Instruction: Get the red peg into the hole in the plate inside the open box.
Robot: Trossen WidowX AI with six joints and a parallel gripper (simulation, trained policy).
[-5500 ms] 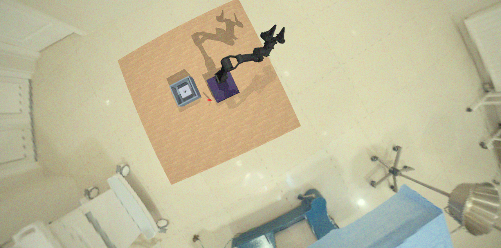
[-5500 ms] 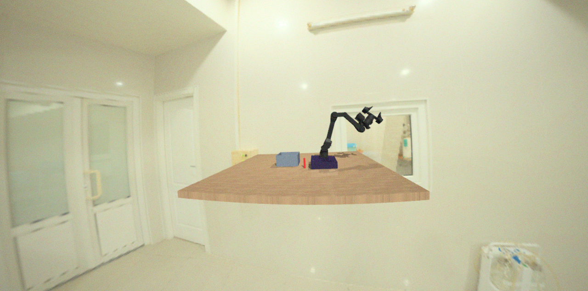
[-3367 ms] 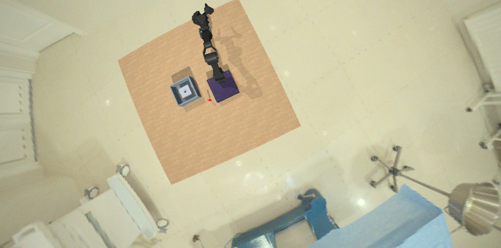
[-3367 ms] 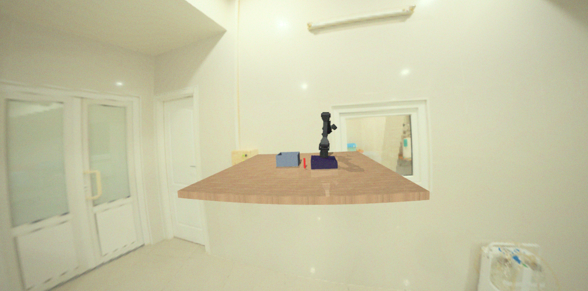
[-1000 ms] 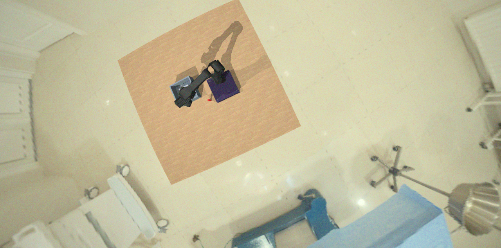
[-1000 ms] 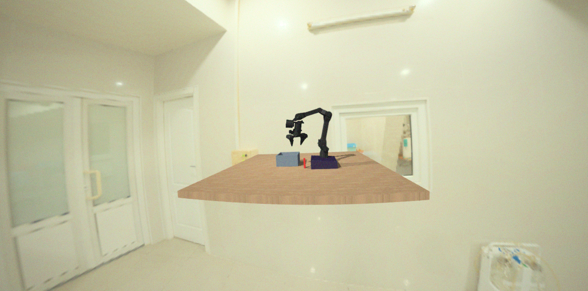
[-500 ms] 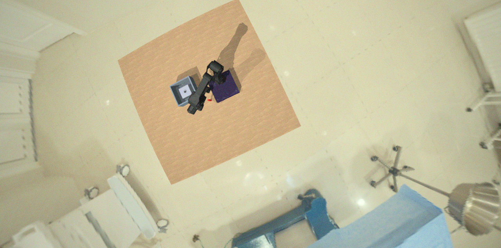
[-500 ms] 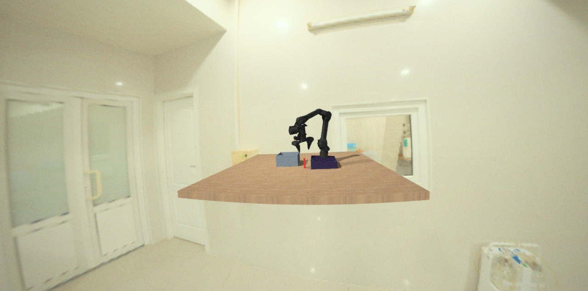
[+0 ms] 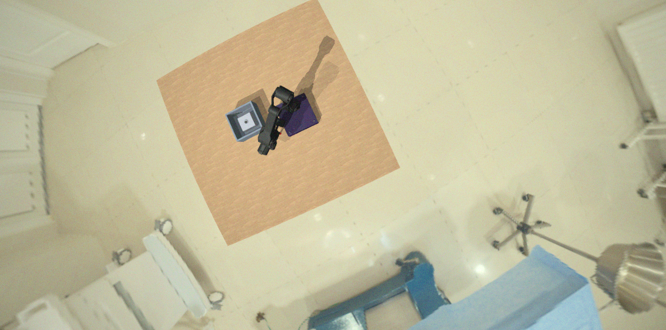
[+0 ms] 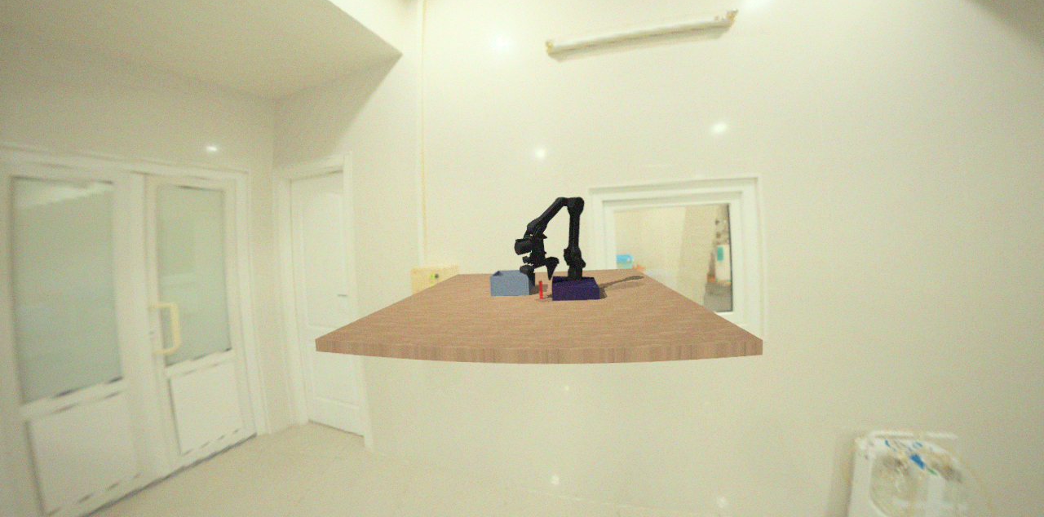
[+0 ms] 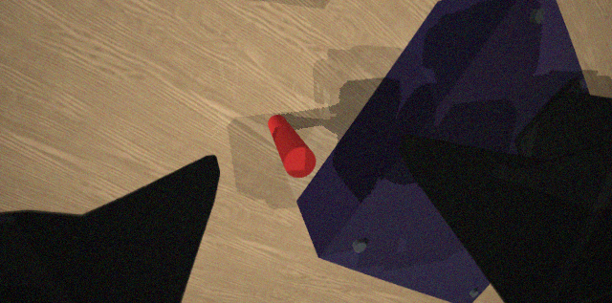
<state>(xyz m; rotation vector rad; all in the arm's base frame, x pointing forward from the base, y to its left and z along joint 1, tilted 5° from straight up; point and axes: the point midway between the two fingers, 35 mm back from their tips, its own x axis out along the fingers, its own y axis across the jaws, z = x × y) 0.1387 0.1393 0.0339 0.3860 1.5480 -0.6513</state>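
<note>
The red peg is 3 cm below my gripper tip, 1 cm to the left of it and 1 cm ahead of it. Also, from my gripper tip: light grey plate: 19 cm ahead, 12 cm to the right, 2 cm below; then grey-blue box: 19 cm ahead, 12 cm to the right, 4 cm below.
</note>
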